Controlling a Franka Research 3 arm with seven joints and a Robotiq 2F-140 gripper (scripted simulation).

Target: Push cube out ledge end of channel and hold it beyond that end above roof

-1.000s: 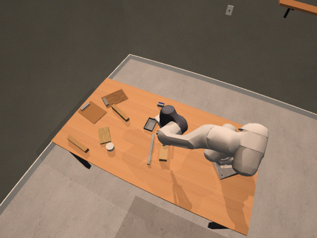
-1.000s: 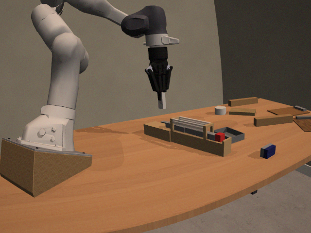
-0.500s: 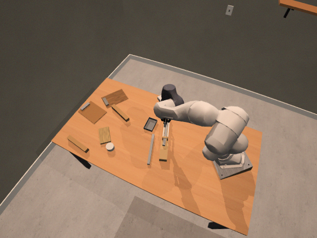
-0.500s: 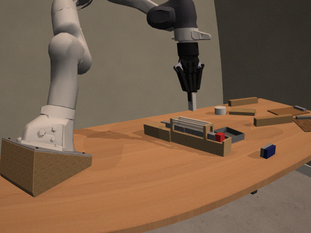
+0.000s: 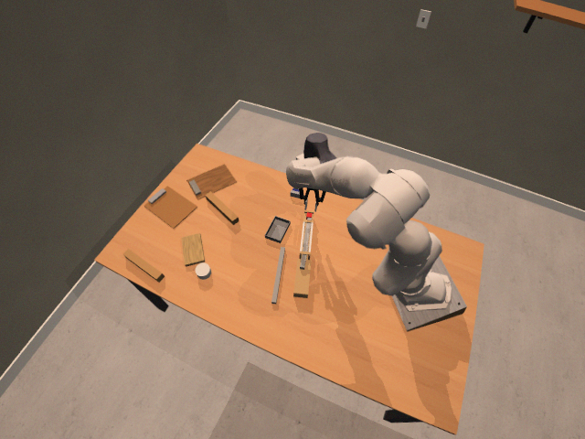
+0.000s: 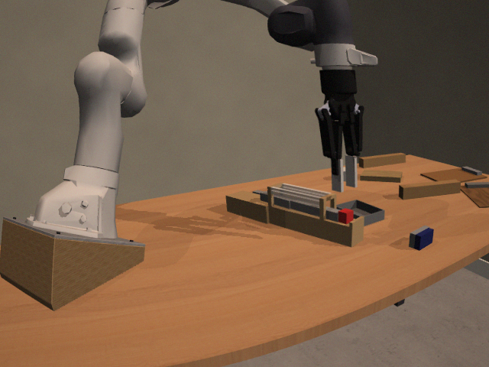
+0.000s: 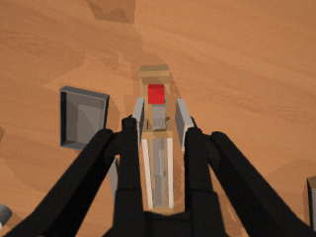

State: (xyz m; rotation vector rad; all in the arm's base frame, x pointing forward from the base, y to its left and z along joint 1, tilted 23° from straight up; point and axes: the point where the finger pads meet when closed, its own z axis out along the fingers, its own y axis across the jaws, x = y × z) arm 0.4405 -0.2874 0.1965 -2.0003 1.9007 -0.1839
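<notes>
Now: the red cube 90 mm below my hand. The rest, counted from my hand: channel 140 mm to the left, 90 mm below, 20 mm behind; grey tray 140 mm below, 130 mm ahead, 90 mm to the left; short grey bar 220 mm to the left, 100 mm below, 30 mm behind.
</notes>
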